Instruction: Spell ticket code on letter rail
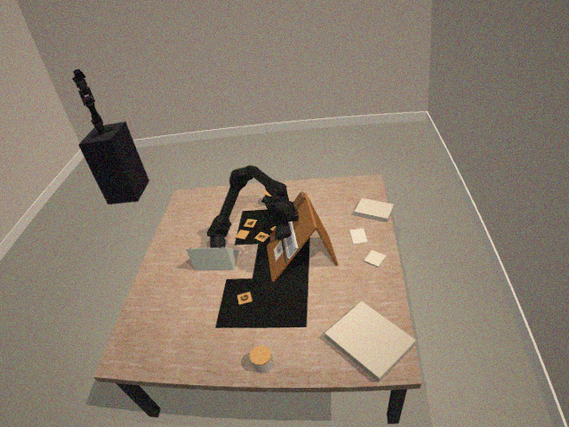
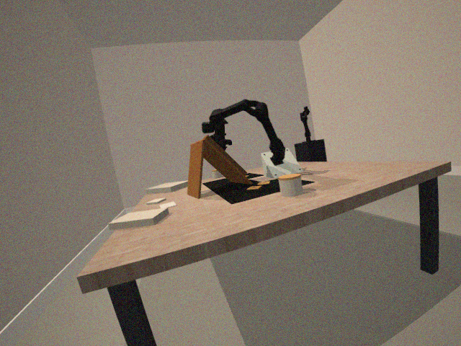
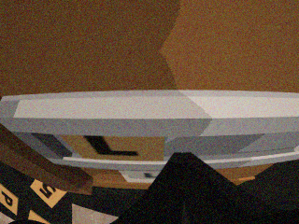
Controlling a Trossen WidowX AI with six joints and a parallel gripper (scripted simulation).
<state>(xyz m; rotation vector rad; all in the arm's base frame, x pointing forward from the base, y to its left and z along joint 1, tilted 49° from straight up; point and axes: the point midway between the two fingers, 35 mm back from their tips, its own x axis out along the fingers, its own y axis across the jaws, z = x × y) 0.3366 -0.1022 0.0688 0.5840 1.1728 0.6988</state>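
Right now my gripper tip is 17 cm to the right of the orange tile, 16 cm past it and 16 cm above it. The rest, counted from my gripper tip: white ticket 9 cm below, 5 cm behind; then black mat 16 cm below, 14 cm behind, 1 cm to the left.
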